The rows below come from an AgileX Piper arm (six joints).
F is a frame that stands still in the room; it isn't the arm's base.
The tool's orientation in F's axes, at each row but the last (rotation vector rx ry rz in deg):
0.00 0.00 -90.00
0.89 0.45 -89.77
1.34 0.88 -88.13
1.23 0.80 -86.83
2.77 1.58 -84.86
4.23 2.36 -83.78
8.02 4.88 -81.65
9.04 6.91 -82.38
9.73 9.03 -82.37
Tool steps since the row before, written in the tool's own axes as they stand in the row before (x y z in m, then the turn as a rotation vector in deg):
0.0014 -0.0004 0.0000 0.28 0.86 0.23
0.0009 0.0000 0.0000 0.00 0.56 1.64
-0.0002 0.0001 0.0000 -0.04 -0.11 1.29
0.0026 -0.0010 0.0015 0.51 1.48 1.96
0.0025 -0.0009 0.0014 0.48 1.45 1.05
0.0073 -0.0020 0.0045 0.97 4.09 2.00
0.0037 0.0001 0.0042 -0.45 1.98 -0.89
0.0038 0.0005 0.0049 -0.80 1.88 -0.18
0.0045 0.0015 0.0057 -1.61 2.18 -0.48
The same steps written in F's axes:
-0.0004 -0.0014 0.0000 0.86 -0.28 0.23
0.0000 -0.0009 0.0000 0.55 -0.02 1.64
0.0001 0.0002 0.0000 -0.12 0.00 1.29
-0.0009 -0.0027 0.0014 1.50 -0.47 1.96
-0.0007 -0.0026 0.0013 1.48 -0.40 1.05
-0.0013 -0.0078 0.0039 4.14 -0.68 2.03
0.0005 -0.0042 0.0036 1.92 0.85 -0.73
0.0009 -0.0045 0.0042 1.76 1.05 0.03
0.0021 -0.0054 0.0047 1.96 1.93 -0.09

